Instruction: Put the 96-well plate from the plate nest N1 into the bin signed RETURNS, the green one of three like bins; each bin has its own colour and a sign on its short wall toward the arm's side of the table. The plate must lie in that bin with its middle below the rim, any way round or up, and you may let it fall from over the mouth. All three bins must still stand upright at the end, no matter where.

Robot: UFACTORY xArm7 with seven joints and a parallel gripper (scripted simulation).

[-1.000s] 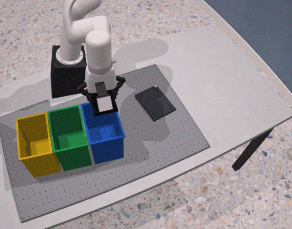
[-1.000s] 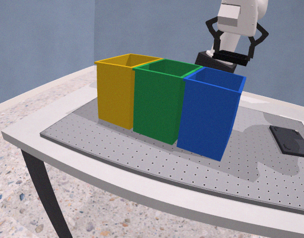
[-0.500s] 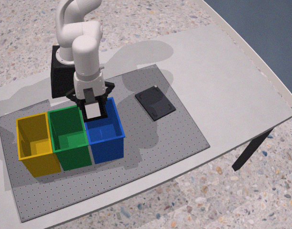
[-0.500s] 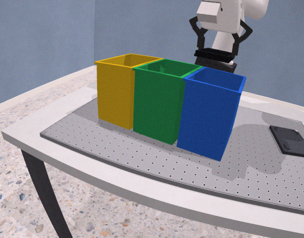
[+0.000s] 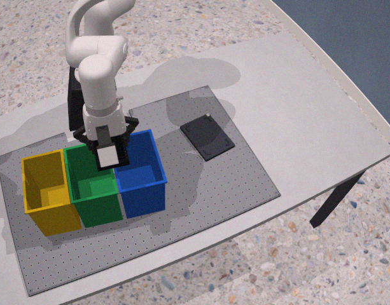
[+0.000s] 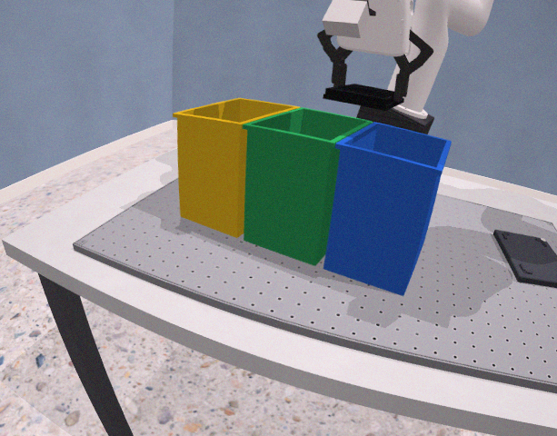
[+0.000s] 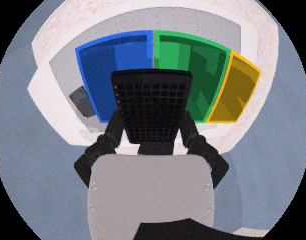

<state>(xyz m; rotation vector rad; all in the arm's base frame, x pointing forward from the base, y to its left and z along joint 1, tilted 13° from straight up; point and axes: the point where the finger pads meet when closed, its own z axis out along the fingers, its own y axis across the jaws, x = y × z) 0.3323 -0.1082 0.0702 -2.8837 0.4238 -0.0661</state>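
My gripper is now 7 cm to the left of the green bin and 15 cm above it. From my hand the other things lie so: blue bin (4 cm ahead, 5 cm to the left, 15 cm below); then yellow bin (3 cm behind, 20 cm to the right, 15 cm below); then black 96-well plate (1 cm below).
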